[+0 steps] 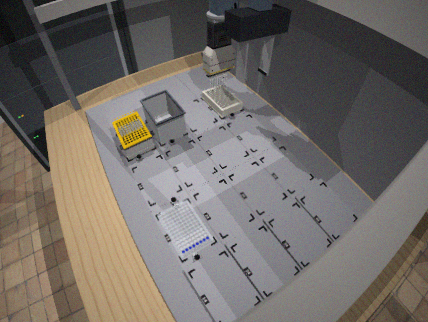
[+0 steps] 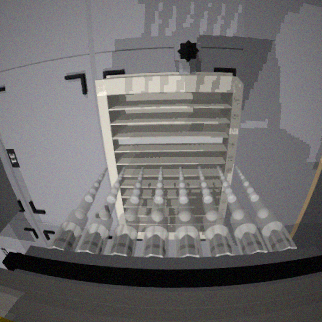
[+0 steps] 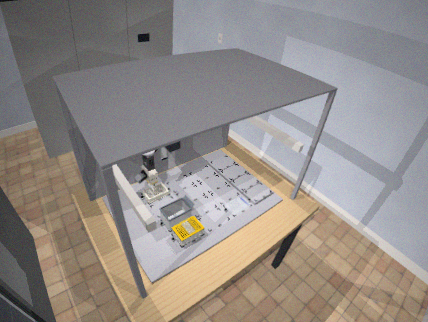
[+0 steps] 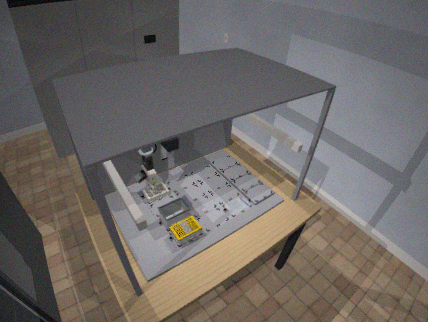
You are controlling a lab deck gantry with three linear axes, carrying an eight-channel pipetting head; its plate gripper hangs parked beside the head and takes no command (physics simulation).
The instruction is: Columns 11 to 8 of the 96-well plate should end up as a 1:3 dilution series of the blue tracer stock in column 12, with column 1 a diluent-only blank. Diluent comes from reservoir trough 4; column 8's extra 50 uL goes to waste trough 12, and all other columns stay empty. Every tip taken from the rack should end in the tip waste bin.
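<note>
The pipetting head (image 1: 218, 60) carries eight clear tips (image 1: 218, 81) (image 2: 183, 215) in a row over the cream reservoir (image 1: 231, 112) (image 2: 165, 85); which trough they are over, and whether they dip in, I cannot tell. No blue shows in the tips. My plate gripper (image 1: 253, 64) hangs beside the head, fingers apart and empty. The 96-well plate (image 1: 200, 247) (image 4: 235, 204) shows one blue column, at its near end; its other wells look colourless. The yellow tip rack (image 1: 132, 130) (image 3: 188, 228) (image 4: 186, 228) holds tips in part of its holes. The tip waste bin (image 1: 172, 131) stands beside it.
A wooden border (image 1: 75, 200) (image 3: 220, 265) surrounds the grey deck (image 1: 310, 270). Black corner marks and small round black knobs dot the deck. A grey canopy (image 3: 190, 100) (image 4: 190, 100) on posts covers the deck, with pale bars (image 3: 135, 200) at its sides.
</note>
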